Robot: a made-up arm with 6 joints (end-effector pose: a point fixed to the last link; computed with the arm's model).
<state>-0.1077 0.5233 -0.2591 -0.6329 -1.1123 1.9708</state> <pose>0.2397 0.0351 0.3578 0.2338 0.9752 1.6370</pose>
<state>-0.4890 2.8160 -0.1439 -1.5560 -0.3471 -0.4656</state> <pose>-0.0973 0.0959 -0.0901 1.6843 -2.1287 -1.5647</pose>
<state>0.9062 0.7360 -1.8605 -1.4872 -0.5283 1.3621</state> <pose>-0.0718 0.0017 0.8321 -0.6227 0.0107 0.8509</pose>
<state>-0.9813 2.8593 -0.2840 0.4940 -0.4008 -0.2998</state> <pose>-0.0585 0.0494 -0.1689 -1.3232 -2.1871 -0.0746</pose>
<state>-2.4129 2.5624 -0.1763 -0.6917 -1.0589 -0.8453</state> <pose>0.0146 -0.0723 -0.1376 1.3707 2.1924 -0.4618</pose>
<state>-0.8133 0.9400 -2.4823 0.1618 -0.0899 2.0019</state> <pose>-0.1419 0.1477 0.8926 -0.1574 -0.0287 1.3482</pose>
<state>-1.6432 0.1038 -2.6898 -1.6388 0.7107 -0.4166</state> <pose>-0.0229 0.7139 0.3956 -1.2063 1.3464 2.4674</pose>
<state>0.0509 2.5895 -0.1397 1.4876 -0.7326 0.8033</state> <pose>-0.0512 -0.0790 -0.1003 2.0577 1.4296 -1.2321</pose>
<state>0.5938 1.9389 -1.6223 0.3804 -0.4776 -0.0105</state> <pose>0.5333 0.3364 0.3615 -0.0344 1.3859 0.6602</pose>
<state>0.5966 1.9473 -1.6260 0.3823 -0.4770 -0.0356</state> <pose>0.5339 0.3389 0.3580 -0.0529 1.3892 0.6411</pose>
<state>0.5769 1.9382 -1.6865 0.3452 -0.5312 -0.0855</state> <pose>0.5379 0.3266 0.4000 -0.0744 1.2541 0.5815</pose>
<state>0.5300 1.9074 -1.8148 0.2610 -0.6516 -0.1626</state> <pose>0.5322 0.2911 0.4949 -0.0844 0.9556 0.4584</pose>
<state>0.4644 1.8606 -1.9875 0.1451 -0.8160 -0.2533</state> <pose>0.4936 0.2338 0.6150 -0.0681 0.5527 0.2740</pose>
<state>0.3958 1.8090 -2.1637 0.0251 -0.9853 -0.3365</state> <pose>0.4202 0.1730 0.7177 -0.0310 0.1419 0.0715</pose>
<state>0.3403 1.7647 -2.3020 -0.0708 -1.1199 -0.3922</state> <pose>0.3421 0.1289 0.7790 0.0053 -0.1839 -0.0881</pose>
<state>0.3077 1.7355 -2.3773 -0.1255 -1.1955 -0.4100</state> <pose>0.2916 0.1066 0.8051 0.0235 -0.3688 -0.1673</pose>
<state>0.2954 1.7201 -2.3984 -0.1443 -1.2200 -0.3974</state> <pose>0.2723 0.0990 0.8131 0.0246 -0.4317 -0.1774</pose>
